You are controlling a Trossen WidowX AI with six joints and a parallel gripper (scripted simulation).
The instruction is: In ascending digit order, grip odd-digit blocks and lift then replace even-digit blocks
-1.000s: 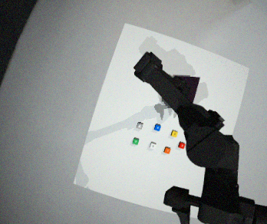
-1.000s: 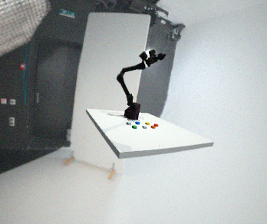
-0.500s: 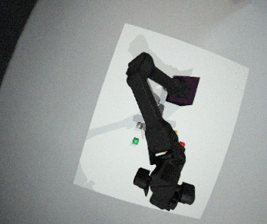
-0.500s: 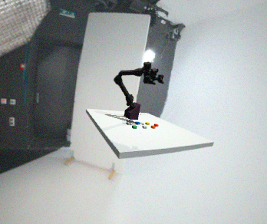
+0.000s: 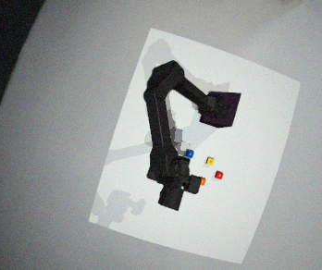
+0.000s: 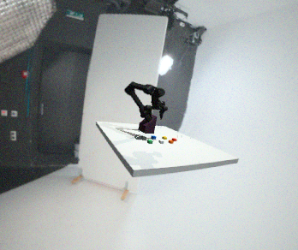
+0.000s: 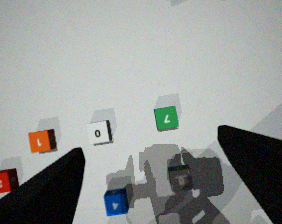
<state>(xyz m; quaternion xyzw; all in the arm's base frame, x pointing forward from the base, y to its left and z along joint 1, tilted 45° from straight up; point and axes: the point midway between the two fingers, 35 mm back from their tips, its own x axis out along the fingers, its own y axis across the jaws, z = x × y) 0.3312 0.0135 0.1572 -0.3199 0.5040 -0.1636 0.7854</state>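
Right now my gripper tip is 1 cm past the white block, 8 cm to the right of it and 17 cm above it. Also, from my gripper tip: grey block (9 cm behind, 4 cm to the right, 17 cm below); green block (1 cm ahead, 3 cm to the right, 17 cm below); blue block (12 cm behind, 6 cm to the left, 17 cm below).
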